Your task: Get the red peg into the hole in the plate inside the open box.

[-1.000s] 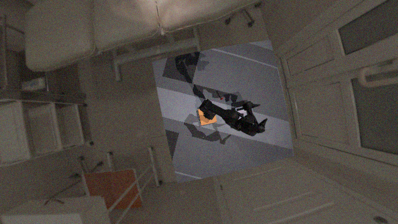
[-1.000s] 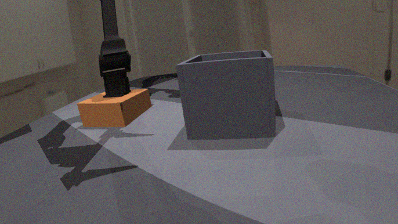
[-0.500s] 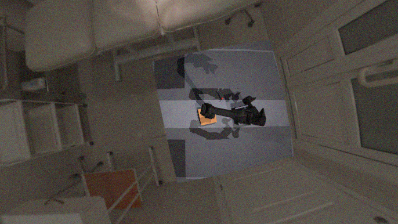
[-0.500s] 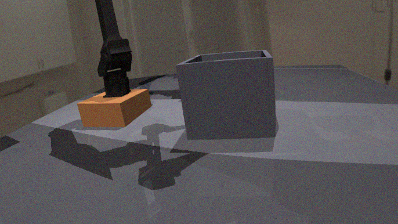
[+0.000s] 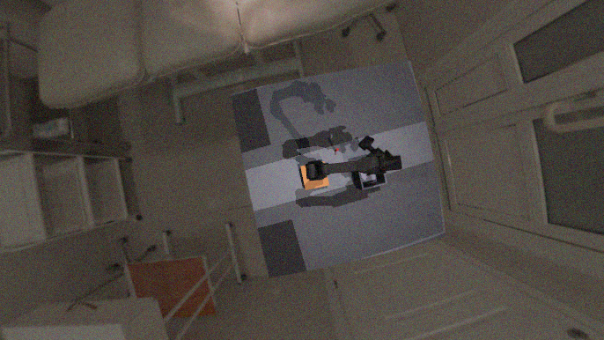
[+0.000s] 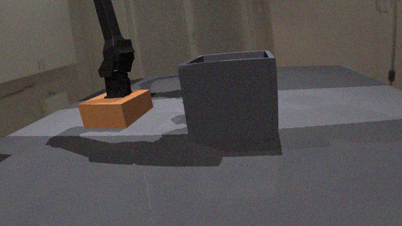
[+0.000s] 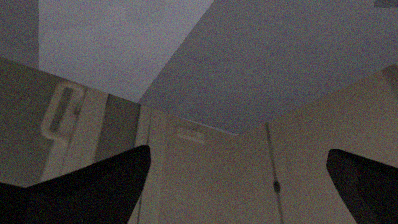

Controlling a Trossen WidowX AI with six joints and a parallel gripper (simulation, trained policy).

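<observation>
Now: the red peg 15 cm behind my gripper tip, 6 cm to the left of it and 30 cm below it. Round my gripper tip: plate: 1 cm behind, 16 cm to the right, 29 cm below.
</observation>
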